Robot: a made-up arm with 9 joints. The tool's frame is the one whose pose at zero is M. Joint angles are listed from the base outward.
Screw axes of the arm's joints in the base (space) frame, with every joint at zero. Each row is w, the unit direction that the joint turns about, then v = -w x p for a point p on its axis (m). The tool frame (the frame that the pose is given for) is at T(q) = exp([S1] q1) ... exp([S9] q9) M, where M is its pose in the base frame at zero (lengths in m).
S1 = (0, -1, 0, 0.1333, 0, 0)
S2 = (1, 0, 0, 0, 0.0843, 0.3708)
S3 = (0, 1, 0, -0.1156, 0, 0.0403)
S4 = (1, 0, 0, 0, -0.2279, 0.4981)
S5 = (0, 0, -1, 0.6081, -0.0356, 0)
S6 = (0, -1, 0, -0.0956, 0, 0.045)
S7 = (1, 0, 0, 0, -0.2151, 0.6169)
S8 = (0, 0, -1, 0.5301, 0.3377, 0)
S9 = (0, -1, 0, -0.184, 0, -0.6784)
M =
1 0 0 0.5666
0 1 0 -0.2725
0 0 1 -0.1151
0 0 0 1
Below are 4 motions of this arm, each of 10 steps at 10 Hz.
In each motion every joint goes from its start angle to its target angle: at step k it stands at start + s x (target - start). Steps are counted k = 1, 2, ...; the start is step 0. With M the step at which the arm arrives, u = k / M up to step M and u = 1 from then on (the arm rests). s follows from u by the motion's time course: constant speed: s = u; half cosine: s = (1 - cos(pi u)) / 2; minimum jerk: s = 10 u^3 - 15 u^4 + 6 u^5.
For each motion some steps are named. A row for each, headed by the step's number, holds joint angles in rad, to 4 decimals.
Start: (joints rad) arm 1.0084 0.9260 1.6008 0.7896 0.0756 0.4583 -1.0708 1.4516 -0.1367
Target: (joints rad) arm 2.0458 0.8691 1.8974 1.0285 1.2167 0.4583 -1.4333 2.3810 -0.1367
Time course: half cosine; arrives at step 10
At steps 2, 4, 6, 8, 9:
2: 1.1075 0.9206 1.6291 0.8124 0.1846 0.4583 -1.1054 1.5403 -0.1367
4: 1.3668 0.9063 1.7033 0.8721 0.4698 0.4583 -1.1960 1.7727 -0.1367
6: 1.6874 0.8888 1.7949 0.9460 0.8225 0.4583 -1.3081 2.0599 -0.1367
8: 1.9467 0.8745 1.8691 1.0057 1.1077 0.4583 -1.3987 2.2923 -0.1367
9: 2.0204 0.8705 1.8901 1.0227 1.1888 0.4583 -1.4244 2.3583 -0.1367

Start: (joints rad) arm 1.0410 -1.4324 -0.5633 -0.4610 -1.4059 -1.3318 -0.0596 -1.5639 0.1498
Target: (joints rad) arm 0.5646 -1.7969 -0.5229 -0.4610 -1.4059 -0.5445 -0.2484 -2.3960 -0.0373
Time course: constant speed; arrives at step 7
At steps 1, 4, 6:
1: 0.9729 -1.4845 -0.5575 -0.4610 -1.4059 -1.2193 -0.0866 -1.6828 0.1231
4: 0.7688 -1.6407 -0.5402 -0.4610 -1.4059 -0.8819 -0.1675 -2.0394 0.0429
6: 0.6327 -1.7448 -0.5287 -0.4610 -1.4059 -0.6570 -0.2214 -2.2771 -0.0106

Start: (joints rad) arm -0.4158 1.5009 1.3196 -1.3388 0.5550 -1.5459 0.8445 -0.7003 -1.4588
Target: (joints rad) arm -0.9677 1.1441 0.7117 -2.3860 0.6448 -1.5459 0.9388 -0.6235 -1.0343
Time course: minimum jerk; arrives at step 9
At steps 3, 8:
3: -0.5316 1.4260 1.1920 -1.5586 0.5738 -1.5459 0.8643 -0.6842 -1.3697
8: -0.9613 1.1482 0.7187 -2.3739 0.6438 -1.5459 0.9377 -0.6244 -1.0392

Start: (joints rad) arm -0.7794 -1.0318 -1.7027 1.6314 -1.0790 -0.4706 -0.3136 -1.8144 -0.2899
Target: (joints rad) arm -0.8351 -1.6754 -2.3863 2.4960 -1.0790 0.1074 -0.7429 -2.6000 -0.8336
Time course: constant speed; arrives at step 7
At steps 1, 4, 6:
1: -0.7874 -1.1237 -1.8004 1.7549 -1.0790 -0.3880 -0.3749 -1.9266 -0.3676
4: -0.8112 -1.3996 -2.0933 2.1255 -1.0790 -0.1403 -0.5589 -2.2633 -0.6006
6: -0.8271 -1.5835 -2.2886 2.3725 -1.0790 0.0248 -0.6816 -2.4878 -0.7559

